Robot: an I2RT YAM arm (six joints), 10 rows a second.
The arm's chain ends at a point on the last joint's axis. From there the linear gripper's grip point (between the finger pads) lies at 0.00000 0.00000 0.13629 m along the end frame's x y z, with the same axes.
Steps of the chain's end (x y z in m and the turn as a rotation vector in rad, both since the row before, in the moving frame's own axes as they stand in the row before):
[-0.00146, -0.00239, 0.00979, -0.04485, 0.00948, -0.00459]
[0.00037, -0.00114, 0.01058, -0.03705, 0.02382, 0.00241]
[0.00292, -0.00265, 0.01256, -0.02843, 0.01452, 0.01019]
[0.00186, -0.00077, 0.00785, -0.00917, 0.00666, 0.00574]
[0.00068, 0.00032, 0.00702, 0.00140, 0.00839, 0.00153]
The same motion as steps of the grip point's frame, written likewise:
[-0.00015, 0.00372, 0.00965, -0.04485, 0.00948, -0.00459]
[0.00361, 0.00391, 0.01045, -0.03705, 0.02382, 0.00241]
[0.00488, 0.00123, 0.01249, -0.02843, 0.01452, 0.01019]
[0.00276, 0.00048, 0.00784, -0.00917, 0.00666, 0.00574]
[0.00182, 0.00013, 0.00702, 0.00140, 0.00839, 0.00153]

